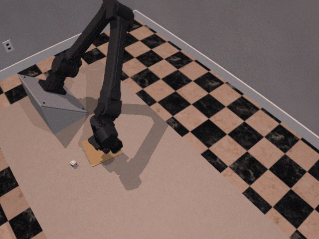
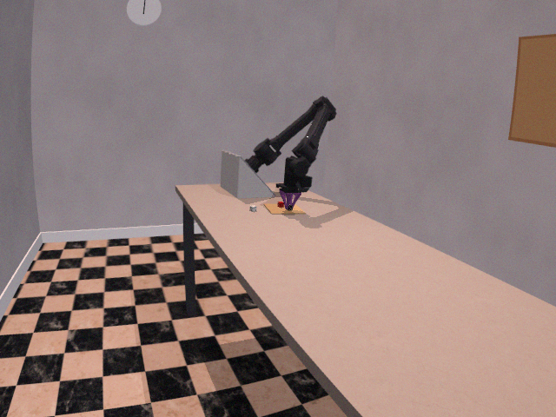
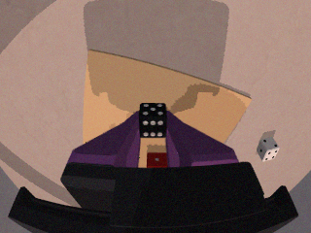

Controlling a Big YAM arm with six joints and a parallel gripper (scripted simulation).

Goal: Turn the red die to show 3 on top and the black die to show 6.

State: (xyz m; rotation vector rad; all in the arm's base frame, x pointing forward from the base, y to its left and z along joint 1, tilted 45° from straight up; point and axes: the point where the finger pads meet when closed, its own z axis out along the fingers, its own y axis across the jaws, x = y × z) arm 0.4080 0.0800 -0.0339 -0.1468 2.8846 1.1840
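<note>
Right now my hand is right at the black die. The rest, counted from my hand: orange mat: 3 cm behind, 2 cm below; white die: 3 cm behind, 14 cm to the right, 1 cm below; red die: 6 cm behind, 1 cm to the right.
</note>
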